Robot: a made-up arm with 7 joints. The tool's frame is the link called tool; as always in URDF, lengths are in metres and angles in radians. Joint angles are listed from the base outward. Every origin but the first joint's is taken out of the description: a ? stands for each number. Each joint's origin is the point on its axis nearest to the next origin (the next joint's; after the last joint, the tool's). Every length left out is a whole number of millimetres.
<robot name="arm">
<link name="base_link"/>
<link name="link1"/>
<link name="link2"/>
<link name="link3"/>
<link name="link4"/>
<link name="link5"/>
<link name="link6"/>
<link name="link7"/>
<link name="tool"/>
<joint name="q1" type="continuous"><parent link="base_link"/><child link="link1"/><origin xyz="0 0 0.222" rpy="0 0 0"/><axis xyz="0 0 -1"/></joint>
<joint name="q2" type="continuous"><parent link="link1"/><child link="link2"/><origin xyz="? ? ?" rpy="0 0 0"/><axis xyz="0 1 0"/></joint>
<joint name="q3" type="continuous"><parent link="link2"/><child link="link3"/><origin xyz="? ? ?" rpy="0 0 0"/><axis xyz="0 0 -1"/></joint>
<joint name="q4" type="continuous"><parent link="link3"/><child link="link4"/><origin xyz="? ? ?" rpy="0 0 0"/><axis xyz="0 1 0"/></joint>
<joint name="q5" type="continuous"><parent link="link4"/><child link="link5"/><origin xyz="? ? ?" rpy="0 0 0"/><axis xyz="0 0 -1"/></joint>
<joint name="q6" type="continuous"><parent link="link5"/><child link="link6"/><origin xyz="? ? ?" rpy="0 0 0"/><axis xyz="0 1 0"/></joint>
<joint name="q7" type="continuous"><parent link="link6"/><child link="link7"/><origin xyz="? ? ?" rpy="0 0 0"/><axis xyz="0 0 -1"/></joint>
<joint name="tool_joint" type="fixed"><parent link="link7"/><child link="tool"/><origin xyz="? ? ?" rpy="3.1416 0 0"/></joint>
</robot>
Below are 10 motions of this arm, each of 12 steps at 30 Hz.
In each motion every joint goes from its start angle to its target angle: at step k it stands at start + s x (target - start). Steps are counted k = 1, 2, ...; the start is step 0. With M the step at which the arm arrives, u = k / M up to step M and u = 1 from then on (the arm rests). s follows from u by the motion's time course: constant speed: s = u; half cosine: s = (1 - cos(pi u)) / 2; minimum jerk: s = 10 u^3 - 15 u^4 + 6 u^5.
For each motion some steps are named. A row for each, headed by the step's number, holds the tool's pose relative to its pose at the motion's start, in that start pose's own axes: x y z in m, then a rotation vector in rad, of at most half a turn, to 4 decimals.
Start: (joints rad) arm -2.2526 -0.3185 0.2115 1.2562 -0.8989 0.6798 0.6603
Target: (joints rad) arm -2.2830 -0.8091 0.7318 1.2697 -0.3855 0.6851 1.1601
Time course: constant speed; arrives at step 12
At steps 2, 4, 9, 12:
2: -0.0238 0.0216 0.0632 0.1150 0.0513 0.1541
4: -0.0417 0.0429 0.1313 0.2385 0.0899 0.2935
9: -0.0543 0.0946 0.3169 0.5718 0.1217 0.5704
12: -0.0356 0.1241 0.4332 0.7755 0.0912 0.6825

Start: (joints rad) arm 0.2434 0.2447 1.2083 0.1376 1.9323 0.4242 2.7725
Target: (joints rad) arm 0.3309 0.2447 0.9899 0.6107 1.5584 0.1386 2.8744
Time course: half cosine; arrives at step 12
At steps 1, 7, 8, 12:
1: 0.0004 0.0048 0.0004 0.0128 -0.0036 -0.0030
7: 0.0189 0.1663 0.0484 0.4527 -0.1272 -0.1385
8: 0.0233 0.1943 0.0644 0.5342 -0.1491 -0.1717
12: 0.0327 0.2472 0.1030 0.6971 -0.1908 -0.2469

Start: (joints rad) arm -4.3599 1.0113 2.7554 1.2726 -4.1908 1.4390 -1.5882
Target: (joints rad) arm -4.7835 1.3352 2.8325 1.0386 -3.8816 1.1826 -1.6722
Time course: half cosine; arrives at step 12
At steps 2, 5, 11, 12:
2: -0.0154 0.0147 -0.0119 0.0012 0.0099 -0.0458
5: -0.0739 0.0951 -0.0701 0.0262 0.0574 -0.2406
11: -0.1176 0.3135 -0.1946 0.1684 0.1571 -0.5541
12: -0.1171 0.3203 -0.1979 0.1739 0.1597 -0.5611

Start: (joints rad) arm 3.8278 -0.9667 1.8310 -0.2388 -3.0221 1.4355 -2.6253
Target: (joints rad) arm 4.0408 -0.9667 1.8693 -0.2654 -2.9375 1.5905 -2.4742
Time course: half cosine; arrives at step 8
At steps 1, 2, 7, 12:
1: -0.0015 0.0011 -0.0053 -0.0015 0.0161 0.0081
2: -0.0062 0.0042 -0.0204 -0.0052 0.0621 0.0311
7: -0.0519 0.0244 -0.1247 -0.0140 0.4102 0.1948
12: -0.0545 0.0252 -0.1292 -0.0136 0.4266 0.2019

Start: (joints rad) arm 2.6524 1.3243 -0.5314 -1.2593 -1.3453 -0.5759 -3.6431
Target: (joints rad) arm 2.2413 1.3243 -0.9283 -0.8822 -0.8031 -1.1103 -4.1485
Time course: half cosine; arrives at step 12
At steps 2, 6, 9, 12:
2: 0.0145 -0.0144 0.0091 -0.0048 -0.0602 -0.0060
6: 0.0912 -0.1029 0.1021 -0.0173 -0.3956 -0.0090
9: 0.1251 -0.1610 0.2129 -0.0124 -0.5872 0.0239
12: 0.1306 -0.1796 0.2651 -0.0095 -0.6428 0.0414

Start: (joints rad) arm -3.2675 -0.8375 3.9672 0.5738 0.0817 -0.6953 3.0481
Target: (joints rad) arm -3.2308 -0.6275 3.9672 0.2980 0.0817 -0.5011 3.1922
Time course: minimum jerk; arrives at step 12
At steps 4, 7, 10, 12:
4: 0.0415 -0.0329 -0.0156 -0.0372 -0.0429 0.0444
7: 0.1348 -0.1020 -0.0364 -0.1195 -0.1302 0.1399
10: 0.2040 -0.1490 -0.0407 -0.1800 -0.1887 0.2080
12: 0.2121 -0.1542 -0.0407 -0.1871 -0.1953 0.2159

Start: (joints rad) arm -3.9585 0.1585 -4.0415 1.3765 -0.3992 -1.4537 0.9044
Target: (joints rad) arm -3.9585 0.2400 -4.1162 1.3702 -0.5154 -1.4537 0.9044
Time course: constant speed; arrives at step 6
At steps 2, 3, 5, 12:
2: -0.0193 -0.0051 0.0012 0.0157 -0.0111 -0.0361
3: -0.0289 -0.0076 0.0021 0.0229 -0.0169 -0.0542
5: -0.0481 -0.0126 0.0044 0.0360 -0.0292 -0.0904
12: -0.0577 -0.0150 0.0058 0.0420 -0.0357 -0.1084

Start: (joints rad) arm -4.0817 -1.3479 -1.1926 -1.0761 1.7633 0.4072 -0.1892
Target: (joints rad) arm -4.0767 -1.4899 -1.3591 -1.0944 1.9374 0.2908 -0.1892
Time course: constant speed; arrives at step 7
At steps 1, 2, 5, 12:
1: -0.0059 0.0046 -0.0007 0.0042 0.0041 -0.0056
2: -0.0117 0.0091 -0.0014 0.0077 0.0081 -0.0108
5: -0.0281 0.0212 -0.0024 0.0142 0.0189 -0.0252
12: -0.0386 0.0282 -0.0025 0.0151 0.0257 -0.0336

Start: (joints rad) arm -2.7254 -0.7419 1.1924 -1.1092 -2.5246 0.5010 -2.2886
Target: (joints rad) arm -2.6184 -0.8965 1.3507 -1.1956 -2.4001 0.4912 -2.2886
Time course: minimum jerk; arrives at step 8
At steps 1, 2, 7, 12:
1: -0.0005 0.0013 -0.0014 0.0013 0.0047 0.0046
2: -0.0031 0.0086 -0.0088 0.0085 0.0304 0.0300
7: -0.0401 0.0795 -0.0722 0.0875 0.2776 0.2893
12: -0.0409 0.0807 -0.0732 0.0891 0.2819 0.2941

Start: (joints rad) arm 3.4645 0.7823 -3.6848 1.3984 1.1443 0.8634 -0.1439
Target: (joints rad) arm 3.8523 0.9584 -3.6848 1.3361 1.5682 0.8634 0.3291
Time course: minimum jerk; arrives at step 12
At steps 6, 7, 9, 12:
6: -0.0275 0.0353 0.0415 0.3492 -0.0747 0.4474
7: -0.0396 0.0412 0.0573 0.4522 -0.1141 0.5881
9: -0.0620 0.0447 0.0839 0.6114 -0.1922 0.8121
12: -0.0727 0.0438 0.0956 0.6777 -0.2311 0.9075

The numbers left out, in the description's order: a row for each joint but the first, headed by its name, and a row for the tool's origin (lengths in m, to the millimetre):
q2: 0 -0.008 0
q3: 0 0 0.455
q4: 0 -0.017 0
q5: 0 0 0.338
q6: 0 0 0
q7: 0 0 0.142
tool: 0 0 0

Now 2 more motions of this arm.
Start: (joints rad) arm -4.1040 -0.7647 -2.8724 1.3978 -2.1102 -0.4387 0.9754
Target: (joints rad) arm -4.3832 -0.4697 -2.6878 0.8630 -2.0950 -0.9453 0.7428
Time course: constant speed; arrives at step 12
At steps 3, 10, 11, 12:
3: -0.0540 -0.0688 0.0663 -0.0957 0.1415 -0.1233
10: -0.1806 -0.1640 0.2723 -0.3213 0.3850 -0.5132
11: -0.1984 -0.1686 0.3048 -0.3518 0.4086 -0.5791
12: -0.2161 -0.1707 0.3375 -0.3814 0.4293 -0.6472

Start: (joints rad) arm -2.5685 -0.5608 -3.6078 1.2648 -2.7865 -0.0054 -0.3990
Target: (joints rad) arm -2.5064 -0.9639 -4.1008 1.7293 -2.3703 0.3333 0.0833
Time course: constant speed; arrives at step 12
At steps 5, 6, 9, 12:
5: -0.1593 0.0453 -0.0343 0.2466 0.1664 0.2122
6: -0.1881 0.0573 -0.0338 0.3080 0.1862 0.2474
9: -0.2648 0.0971 -0.0188 0.5096 0.2124 0.3348
12: -0.3237 0.1394 0.0141 0.7265 0.1838 0.3917

